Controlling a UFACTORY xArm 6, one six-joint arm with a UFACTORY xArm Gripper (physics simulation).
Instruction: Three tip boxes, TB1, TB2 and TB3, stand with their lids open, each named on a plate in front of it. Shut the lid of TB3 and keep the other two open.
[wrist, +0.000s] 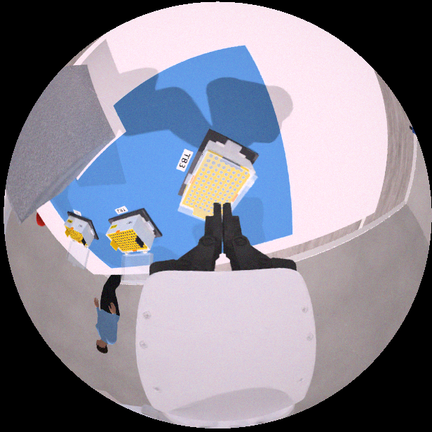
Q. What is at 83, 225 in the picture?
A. A tip box.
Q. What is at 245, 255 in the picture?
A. My gripper.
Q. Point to a clear lid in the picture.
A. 134, 267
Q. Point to a clear lid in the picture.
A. At 217, 178
